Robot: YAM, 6 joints.
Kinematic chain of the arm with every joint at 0, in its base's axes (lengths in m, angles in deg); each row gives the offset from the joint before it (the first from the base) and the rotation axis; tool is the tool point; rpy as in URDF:
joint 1: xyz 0 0 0.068 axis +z
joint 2: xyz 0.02 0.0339 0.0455 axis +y
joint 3: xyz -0.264 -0.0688 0 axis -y
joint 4: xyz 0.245 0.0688 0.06 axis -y
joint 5: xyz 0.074 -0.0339 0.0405 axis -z
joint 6: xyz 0.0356 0 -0.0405 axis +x
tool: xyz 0 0 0 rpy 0 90 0
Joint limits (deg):
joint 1: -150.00..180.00
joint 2: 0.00..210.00
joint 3: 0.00..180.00
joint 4: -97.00..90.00
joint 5: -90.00..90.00
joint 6: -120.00..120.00
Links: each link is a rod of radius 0.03 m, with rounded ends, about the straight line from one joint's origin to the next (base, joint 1, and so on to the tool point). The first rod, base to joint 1, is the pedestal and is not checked.
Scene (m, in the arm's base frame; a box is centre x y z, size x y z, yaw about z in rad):
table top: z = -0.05
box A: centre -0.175 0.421 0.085 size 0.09 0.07 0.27 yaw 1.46
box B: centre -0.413 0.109 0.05 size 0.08 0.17 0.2 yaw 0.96
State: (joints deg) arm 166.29 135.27 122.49 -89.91 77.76 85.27
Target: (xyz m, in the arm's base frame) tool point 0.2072 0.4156 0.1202
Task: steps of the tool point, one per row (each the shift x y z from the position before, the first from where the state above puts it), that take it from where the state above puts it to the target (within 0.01 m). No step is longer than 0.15 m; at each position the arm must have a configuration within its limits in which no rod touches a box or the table.
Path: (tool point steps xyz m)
1: 0.0327 0.0900 0.0276
2: 0.0541 0.0807 0.0292
3: 0.0725 0.0657 0.0306
4: 0.0867 0.0461 0.0316
5: 0.0901 0.0410 -0.0571
6: 0.1000 0.0133 -0.0570
7: 0.1005 -0.0160 -0.0556
8: 0.0916 -0.0437 -0.0532

